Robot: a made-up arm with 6 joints.
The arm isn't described. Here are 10 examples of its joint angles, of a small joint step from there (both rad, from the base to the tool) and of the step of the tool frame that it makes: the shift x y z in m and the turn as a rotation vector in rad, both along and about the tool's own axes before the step.
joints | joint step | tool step
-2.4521 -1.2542 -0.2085 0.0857 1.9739 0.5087 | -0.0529 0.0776 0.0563 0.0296 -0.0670 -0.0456 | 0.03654 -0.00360 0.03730 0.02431 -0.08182 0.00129
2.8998 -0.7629 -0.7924 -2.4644 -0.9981 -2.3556 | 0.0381 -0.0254 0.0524 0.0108 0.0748 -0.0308 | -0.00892 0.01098 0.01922 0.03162 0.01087 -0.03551
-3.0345 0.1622 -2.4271 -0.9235 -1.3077 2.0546 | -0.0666 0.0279 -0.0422 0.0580 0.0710 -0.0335 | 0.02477 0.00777 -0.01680 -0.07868 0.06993 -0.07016
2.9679 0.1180 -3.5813 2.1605 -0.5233 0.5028 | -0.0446 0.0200 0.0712 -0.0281 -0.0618 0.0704 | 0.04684 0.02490 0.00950 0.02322 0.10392 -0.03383
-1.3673 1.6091 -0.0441 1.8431 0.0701 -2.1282 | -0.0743 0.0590 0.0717 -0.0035 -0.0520 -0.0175 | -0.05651 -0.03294 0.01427 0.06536 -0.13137 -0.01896
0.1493 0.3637 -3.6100 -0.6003 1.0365 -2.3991 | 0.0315 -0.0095 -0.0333 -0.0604 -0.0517 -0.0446 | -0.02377 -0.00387 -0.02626 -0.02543 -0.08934 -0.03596
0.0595 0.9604 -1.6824 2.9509 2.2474 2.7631 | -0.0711 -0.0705 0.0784 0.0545 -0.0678 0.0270 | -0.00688 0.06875 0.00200 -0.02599 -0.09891 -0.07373
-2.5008 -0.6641 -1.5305 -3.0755 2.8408 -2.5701 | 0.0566 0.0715 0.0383 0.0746 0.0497 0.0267 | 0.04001 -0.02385 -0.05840 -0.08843 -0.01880 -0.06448
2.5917 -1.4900 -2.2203 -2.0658 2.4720 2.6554 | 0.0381 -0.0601 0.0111 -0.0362 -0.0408 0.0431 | -0.00882 -0.03006 0.04586 -0.02042 -0.00821 0.06716
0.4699 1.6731 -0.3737 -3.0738 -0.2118 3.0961 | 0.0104 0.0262 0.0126 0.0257 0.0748 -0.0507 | -0.00716 0.00117 0.01456 -0.01155 0.03621 -0.02566
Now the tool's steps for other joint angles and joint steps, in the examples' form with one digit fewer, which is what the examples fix.
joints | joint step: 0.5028 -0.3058 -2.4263 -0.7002 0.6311 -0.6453 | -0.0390 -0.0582 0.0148 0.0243 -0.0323 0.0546
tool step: -0.0028 0.0372 -0.0365 -0.0642 0.0236 0.0674
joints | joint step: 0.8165 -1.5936 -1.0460 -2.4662 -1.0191 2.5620 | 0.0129 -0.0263 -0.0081 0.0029 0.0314 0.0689
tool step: 0.0052 -0.0068 -0.0150 -0.0059 0.0601 0.0544
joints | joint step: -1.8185 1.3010 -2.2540 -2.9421 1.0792 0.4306 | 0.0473 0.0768 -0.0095 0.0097 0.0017 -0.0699
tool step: 0.0661 0.0043 -0.0526 0.0021 0.0769 -0.0584
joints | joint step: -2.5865 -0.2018 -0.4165 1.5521 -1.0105 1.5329 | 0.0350 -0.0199 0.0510 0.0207 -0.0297 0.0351
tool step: 0.0212 0.0068 -0.0129 0.0094 0.0093 0.0044
